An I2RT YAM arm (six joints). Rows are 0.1 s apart.
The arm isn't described. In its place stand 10 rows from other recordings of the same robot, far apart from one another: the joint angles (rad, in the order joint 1, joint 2, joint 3, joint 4, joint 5, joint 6), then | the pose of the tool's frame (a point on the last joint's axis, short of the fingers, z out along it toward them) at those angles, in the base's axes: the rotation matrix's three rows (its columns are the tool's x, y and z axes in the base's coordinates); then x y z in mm.
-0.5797, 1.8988, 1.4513, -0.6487, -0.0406, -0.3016 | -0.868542 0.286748 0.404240; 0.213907 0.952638 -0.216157; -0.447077 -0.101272 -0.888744; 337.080 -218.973 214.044
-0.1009, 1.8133, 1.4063, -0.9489, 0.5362, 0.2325 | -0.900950 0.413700 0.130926; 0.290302 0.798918 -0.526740; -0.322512 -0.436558 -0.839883; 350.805 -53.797 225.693
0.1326, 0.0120, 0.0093, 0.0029, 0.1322, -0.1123 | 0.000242 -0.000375 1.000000; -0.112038 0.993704 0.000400; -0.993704 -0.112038 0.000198; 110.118 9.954 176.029
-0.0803, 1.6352, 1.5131, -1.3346, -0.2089, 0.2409 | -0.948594 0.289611 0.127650; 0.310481 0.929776 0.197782; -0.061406 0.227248 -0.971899; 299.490 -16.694 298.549
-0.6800, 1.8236, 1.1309, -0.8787, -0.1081, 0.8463 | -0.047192 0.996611 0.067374; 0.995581 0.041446 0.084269; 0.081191 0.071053 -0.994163; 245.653 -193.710 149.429
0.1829, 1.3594, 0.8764, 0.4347, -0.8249, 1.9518 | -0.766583 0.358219 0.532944; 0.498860 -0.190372 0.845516; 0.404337 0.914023 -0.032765; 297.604 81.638 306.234
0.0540, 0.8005, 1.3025, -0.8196, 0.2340, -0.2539 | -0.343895 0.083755 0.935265; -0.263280 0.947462 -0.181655; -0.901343 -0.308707 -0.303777; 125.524 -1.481 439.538
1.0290, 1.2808, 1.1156, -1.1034, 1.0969, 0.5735 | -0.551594 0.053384 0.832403; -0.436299 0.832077 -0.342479; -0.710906 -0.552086 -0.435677; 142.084 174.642 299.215
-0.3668, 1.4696, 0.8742, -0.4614, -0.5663, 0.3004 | -0.759769 0.294411 0.579719; 0.559397 0.750435 0.352026; -0.331401 0.591751 -0.734850; 269.134 -82.937 197.822
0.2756, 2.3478, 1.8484, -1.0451, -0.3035, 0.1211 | -0.987169 -0.149086 -0.057183; -0.159364 0.942298 0.294412; 0.009991 0.299747 -0.953966; 431.810 133.171 129.145
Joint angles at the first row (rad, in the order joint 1, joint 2, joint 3, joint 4, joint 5, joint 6):
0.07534 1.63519 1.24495 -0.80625 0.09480 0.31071
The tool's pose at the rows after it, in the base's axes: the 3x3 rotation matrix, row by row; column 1 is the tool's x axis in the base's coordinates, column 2 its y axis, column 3 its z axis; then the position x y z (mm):
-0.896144 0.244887 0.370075; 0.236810 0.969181 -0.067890; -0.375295 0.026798 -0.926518; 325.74 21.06 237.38
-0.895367 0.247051 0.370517; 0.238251 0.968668 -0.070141; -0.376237 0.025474 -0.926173; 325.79 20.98 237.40
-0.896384 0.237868 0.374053; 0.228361 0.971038 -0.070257; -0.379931 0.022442 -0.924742; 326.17 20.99 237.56
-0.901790 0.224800 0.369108; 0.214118 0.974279 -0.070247; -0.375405 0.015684 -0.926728; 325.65 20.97 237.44
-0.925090 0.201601 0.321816; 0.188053 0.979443 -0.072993; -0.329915 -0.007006 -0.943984; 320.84 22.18 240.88
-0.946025 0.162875 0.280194; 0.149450 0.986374 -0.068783; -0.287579 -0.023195 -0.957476; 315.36 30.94 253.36
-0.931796 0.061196 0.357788; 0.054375 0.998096 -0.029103; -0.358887 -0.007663 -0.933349; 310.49 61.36 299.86
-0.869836 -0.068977 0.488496; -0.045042 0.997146 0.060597; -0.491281 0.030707 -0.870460; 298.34 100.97 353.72
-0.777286 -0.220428 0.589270; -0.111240 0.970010 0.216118; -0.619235 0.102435 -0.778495; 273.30 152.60 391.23
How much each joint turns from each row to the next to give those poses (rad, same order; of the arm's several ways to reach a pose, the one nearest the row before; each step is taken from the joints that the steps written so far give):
-0.00037 -0.00001 -0.00002 0.00000 0.00076 -0.00113
-0.00001 0.00003 0.00002 0.00039 0.00229 0.00151
-0.00001 -0.00003 -0.00001 0.00380 0.00037 -0.01031
0.00001 0.00003 0.00042 -0.00573 -0.00037 -0.01448
0.00496 -0.00078 0.02055 -0.07245 0.00076 -0.02060
0.02898 -0.00496 0.05038 -0.10150 0.00038 -0.01031
0.09767 -0.02977 0.14301 -0.09534 0.00305 -0.00724
0.13163 -0.02784 0.16177 -0.03816 0.00306 0.00192
0.18310 -0.02707 0.08889 0.05073 0.00115 0.04654

